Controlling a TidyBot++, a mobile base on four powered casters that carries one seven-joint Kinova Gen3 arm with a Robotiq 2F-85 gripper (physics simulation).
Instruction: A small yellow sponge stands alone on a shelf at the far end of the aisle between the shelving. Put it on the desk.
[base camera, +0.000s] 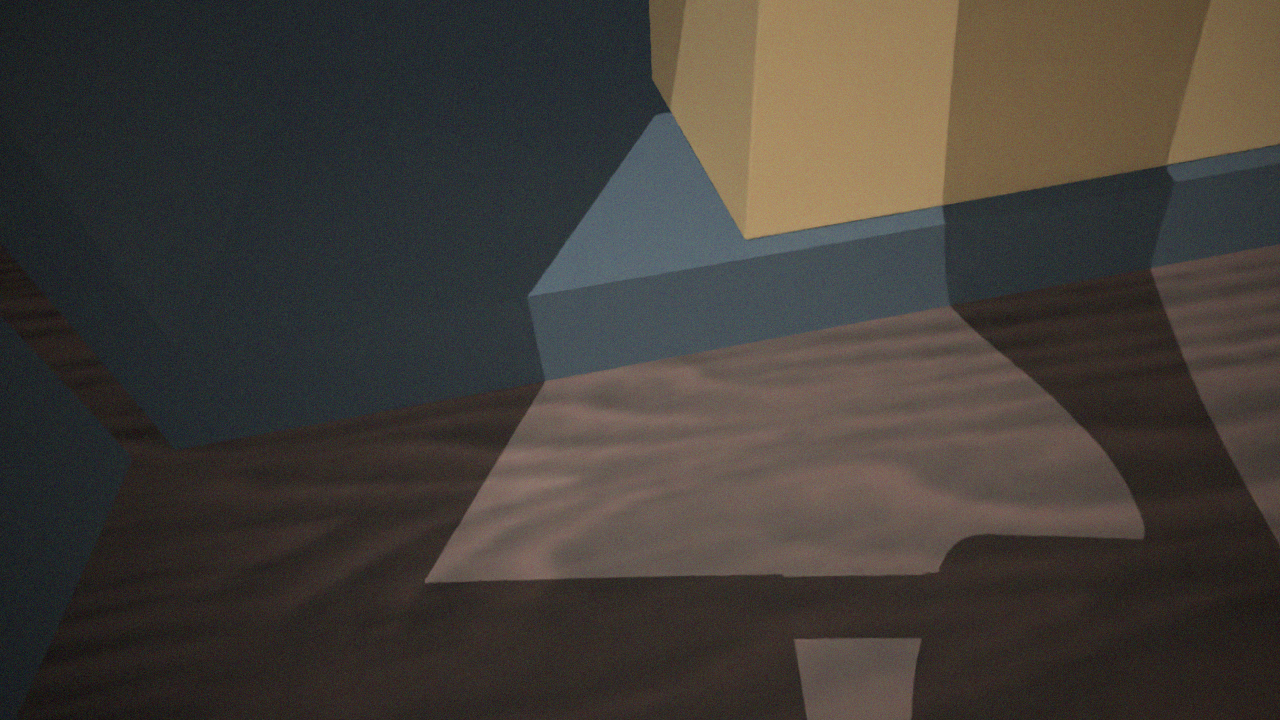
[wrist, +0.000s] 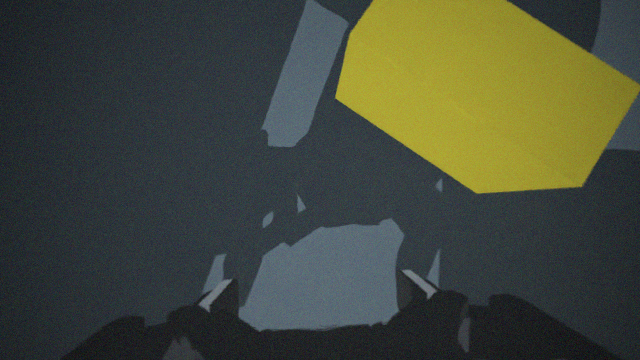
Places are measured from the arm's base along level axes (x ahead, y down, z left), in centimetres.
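Pixels of known places: gripper, fingertip midpoint: (wrist: 318, 292).
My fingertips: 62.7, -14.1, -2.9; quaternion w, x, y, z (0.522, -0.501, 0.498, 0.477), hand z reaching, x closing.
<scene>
Ahead of a thing's pixels: the offset from my fingertips to its top centre, as dx, dy, dz. "spot": to the spot under its first point. Level surfaces: height alone.
The yellow sponge @(+10.1, -5.8, -6.4) (wrist: 475, 100) is large in the upper right of the wrist view, turned at a slant, on the blue-grey shelf surface @(dy +0.4) (wrist: 325, 280). Its top edge is cut off by the view. My gripper (wrist: 318, 292) is open and empty at the bottom of the wrist view. The sponge lies beyond the fingertips and to the right, apart from both fingers. The sponge and the gripper do not show in the base camera view. The desk does not show in either view.
In the base camera view, a tan box @(spot: -11.0, +38.4, -8.4) (base camera: 850, 116) stands on a low blue-grey shelf board (base camera: 716, 304) at the upper right. A dark blue-grey panel @(dy +46.1) (base camera: 313, 223) rises at the left. The brown floor @(dy +53.7) (base camera: 760, 465) carries shadows. Another dark panel (base camera: 44, 501) shows at the left edge.
</scene>
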